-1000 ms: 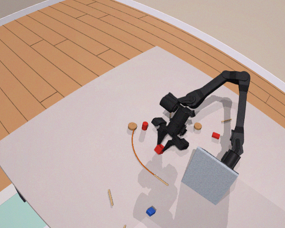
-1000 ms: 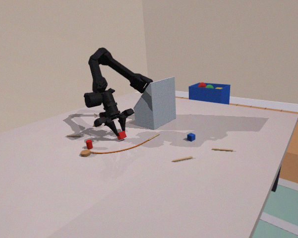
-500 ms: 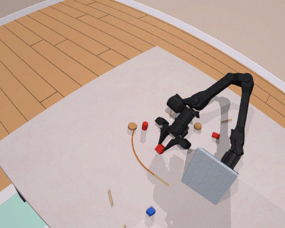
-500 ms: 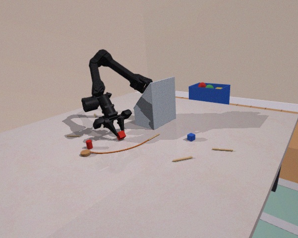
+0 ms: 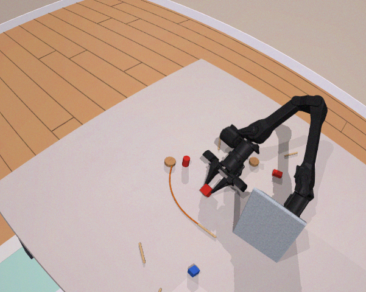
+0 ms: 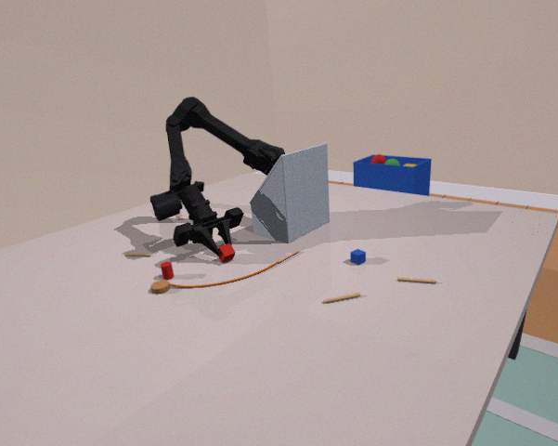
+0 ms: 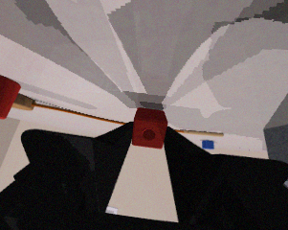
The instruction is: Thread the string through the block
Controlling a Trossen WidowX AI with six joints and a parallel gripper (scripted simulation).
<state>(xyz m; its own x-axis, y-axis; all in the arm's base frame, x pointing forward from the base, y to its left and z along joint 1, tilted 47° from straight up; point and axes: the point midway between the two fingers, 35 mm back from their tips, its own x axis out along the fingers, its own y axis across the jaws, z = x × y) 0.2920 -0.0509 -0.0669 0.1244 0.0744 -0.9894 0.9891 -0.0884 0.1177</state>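
Now: gripper tip 120 mm to the right of the thin wooden stick, 90 mm past it and 20 mm above it. The rest, counted from my gripper tip: flat red piece 270 mm to the right, 140 mm behind, 20 mm below; red cylinder 140 mm ahead, 50 mm to the right, 10 mm below; blue cube 270 mm to the left, 180 mm behind, 10 mm below.
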